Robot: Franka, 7 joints.
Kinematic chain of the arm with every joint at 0, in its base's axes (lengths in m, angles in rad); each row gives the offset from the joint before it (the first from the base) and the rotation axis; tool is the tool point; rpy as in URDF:
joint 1: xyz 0 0 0.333 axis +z
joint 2: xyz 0 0 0 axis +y
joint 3: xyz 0 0 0.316 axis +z
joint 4: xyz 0.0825 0 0 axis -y
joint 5: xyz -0.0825 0 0.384 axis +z
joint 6: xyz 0 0 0 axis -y
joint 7: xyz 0.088 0 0 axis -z
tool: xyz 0 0 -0.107 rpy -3.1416 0 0
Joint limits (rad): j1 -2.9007..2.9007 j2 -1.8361..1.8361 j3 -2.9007..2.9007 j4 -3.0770..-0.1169 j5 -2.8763..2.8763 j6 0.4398..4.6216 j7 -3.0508..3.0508
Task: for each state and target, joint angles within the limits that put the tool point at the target. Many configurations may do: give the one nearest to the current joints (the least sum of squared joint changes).
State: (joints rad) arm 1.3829 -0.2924 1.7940 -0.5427 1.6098 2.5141 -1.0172
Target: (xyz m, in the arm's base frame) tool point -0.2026 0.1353 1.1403
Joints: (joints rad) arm 1.2686 0.0447 1.6886 -0.4379 1.6568 2.9026 -1.0172
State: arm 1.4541 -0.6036 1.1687 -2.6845 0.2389 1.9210 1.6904
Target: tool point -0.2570 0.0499 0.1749
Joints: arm 1.5598 -0.3956 1.5679 -2.8473 0.3237 2.0272 1.6904
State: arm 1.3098 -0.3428 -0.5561 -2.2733 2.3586 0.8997 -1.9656
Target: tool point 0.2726 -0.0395 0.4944
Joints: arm 0.7593 -0.6745 -1.0487 -2.9697 2.3022 0.4820 -1.9656
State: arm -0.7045 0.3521 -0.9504 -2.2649 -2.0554 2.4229 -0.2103
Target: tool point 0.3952 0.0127 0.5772
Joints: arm 0.0274 -0.6270 -0.0952 -2.4308 -2.0523 2.8366 -0.2103
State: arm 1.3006 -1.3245 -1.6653 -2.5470 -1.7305 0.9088 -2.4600
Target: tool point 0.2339 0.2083 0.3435
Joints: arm 2.0124 -1.4534 -1.0626 -2.9281 -1.7105 1.2491 -2.4600
